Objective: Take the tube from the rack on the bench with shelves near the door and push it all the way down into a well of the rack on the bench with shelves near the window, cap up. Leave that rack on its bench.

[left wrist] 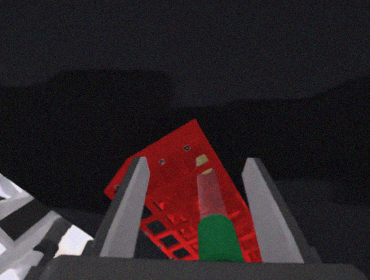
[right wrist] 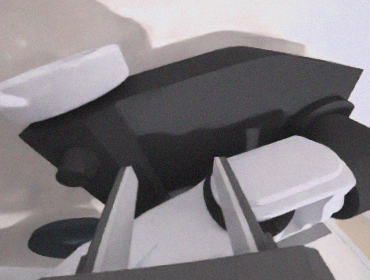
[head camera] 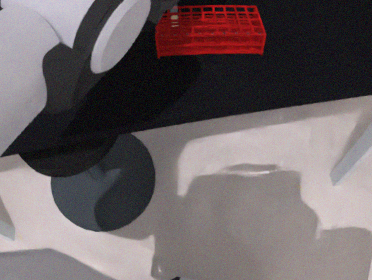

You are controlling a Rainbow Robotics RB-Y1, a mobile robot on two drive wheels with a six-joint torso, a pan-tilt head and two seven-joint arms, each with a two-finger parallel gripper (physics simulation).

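Places are measured from the robot's base along level axes (x ahead, y left, z up), in metres.
Where they show: left gripper, fingertip midpoint: (left wrist: 195,165) (head camera: 164,9); right gripper, fingertip midpoint: (right wrist: 174,169).
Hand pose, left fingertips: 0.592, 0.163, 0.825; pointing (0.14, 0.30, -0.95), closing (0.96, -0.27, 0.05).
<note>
Things, the pixels of their centre, and the offset from my left fingertips, as dx, dy, dz. "*": a spot on its surface instead. Level surfaces: height alone.
- red rack at the middle of its body: (left wrist: 206,218) (head camera: 209,29) -0.009, -0.089, -0.033
- black bench top at its surface level: dz -0.061
- round blue-grey stool seat at a spot on its surface: (head camera: 130,185) * -0.081, +0.179, -0.794
A red rack (head camera: 210,46) (left wrist: 172,142) stands on a black bench top (head camera: 300,75). A clear tube with a green cap (head camera: 174,20) (left wrist: 220,237) stands cap up in a well near one end of the rack; pale bands show low in it. The cap is outside the head view. My left gripper (left wrist: 195,165) is open and empty above the rack, its fingers spread to either side of the tube in the left wrist view, with the cap low between them, near the palm. My right gripper (right wrist: 174,169) is open and empty, away from the rack. A second rack does not show.
A round blue-grey stool seat (head camera: 130,185) (right wrist: 57,242) is beside the bench's front edge, partly under it. My white left arm (head camera: 20,75) hangs over the bench at the upper left of the head view. The robot's dark base (right wrist: 225,95) and white body parts lie beyond the right fingers.
</note>
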